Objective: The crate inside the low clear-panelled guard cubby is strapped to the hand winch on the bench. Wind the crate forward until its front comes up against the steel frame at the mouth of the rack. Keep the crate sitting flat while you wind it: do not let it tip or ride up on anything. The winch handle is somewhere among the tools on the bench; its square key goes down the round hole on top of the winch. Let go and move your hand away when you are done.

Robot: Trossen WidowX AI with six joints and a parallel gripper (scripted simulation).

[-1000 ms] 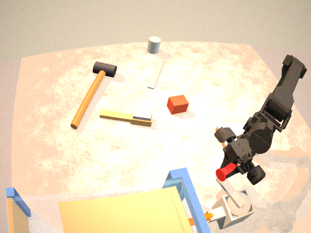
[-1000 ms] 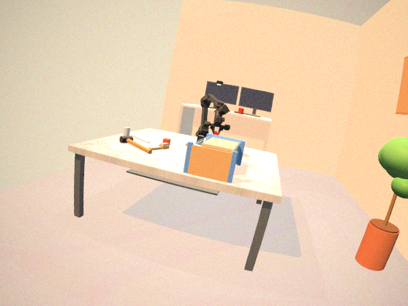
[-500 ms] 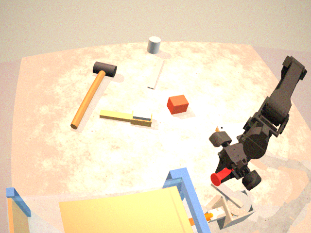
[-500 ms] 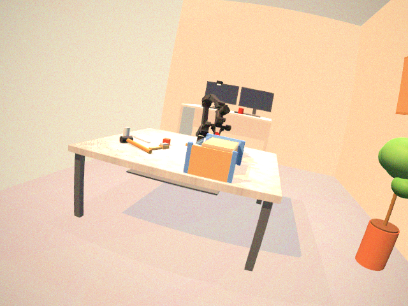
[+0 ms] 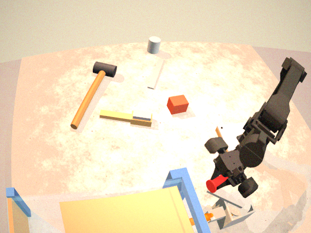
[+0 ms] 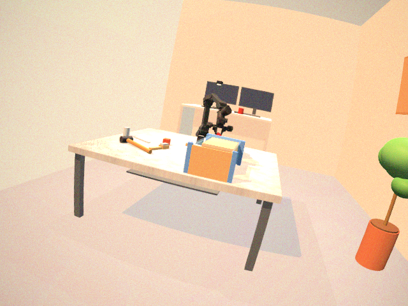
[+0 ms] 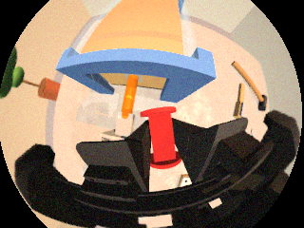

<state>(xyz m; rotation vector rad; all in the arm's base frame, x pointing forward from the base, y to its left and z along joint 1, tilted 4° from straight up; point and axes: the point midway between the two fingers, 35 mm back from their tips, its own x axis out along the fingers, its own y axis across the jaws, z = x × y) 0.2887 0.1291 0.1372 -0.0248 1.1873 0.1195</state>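
The crank handle lies 40 mm behind my gripper tip, 30 mm to the left of it and 30 mm below it. Round my gripper tip: yellow hand tool: 60 mm ahead, 390 mm to the right, 120 mm below; hand winch: 90 mm behind, 70 mm to the left, 100 mm below; red knob: 20 mm behind.
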